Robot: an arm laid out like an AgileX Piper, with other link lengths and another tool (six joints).
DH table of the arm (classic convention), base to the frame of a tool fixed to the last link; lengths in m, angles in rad. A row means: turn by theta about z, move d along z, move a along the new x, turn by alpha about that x. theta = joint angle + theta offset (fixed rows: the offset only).
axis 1: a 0; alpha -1.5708; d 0.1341; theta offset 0
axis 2: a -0.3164; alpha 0; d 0; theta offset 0.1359
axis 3: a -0.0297; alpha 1.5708; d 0; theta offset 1.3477
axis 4: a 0; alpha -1.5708; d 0.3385; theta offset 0
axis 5: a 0; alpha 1.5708; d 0; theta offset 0
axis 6: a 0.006; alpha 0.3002; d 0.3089; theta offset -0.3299
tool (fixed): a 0; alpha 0; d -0.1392; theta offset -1.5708
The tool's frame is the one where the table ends.
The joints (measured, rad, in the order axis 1, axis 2, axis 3, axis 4, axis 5, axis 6), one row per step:
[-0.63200 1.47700 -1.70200 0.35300 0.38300 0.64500]
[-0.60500 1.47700 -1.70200 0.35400 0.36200 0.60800]
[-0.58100 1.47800 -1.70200 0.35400 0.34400 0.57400]
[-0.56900 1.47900 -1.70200 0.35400 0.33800 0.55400]
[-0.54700 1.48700 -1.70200 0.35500 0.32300 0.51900]
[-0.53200 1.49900 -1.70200 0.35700 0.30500 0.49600]
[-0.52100 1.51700 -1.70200 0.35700 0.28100 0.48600]
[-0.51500 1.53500 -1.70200 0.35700 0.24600 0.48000]
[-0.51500 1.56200 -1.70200 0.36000 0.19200 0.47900]
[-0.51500 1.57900 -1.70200 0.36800 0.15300 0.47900]
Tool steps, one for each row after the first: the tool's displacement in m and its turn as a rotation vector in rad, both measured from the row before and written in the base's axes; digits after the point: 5 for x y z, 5 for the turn. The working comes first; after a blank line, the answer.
Tool pose at each row, in the base's axes (x y z in m, rotation vector in rad; the steps are taken from these numbers as rounded here):
[0.43569 -0.24596 0.59400 -0.20431 1.95992 -1.17691]
[0.44191 -0.23449 0.59619 -0.24639 1.92947 -1.20400]
[0.44756 -0.22443 0.59741 -0.28446 1.90295 -1.22886]
[0.45059 -0.21928 0.59716 -0.30748 1.89190 -1.24195]
[0.45831 -0.21147 0.59436 -0.34653 1.87392 -1.26273]
[0.46586 -0.20791 0.59052 -0.36827 1.86151 -1.27615]
[0.47465 -0.20799 0.58491 -0.37516 1.85418 -1.28328]
[0.48201 -0.21089 0.58112 -0.36687 1.84076 -1.29657]
[0.49079 -0.21951 0.57586 -0.33773 1.82440 -1.31342]
[0.49590 -0.22505 0.57351 -0.31169 1.81030 -1.32044]

[0.00622 0.01147 0.00219 -0.04141 -0.00043 0.02182]
[0.00565 0.01006 0.00122 -0.03755 0.00125 0.01877]
[0.00303 0.00515 -0.00025 -0.01991 0.00462 0.01023]
[0.00772 0.00781 -0.00280 -0.03266 0.00859 0.01751]
[0.00755 0.00356 -0.00384 -0.02018 0.00352 0.00957]
[0.00879 -0.00008 -0.00561 -0.00935 -0.00093 0.00288]
[0.00736 -0.00290 -0.00379 -0.01002 -0.01194 -0.00591]
[0.00878 -0.00862 -0.00526 -0.00605 -0.02374 -0.01772]
[0.00511 -0.00554 -0.00235 -0.00016 -0.02225 -0.01181]

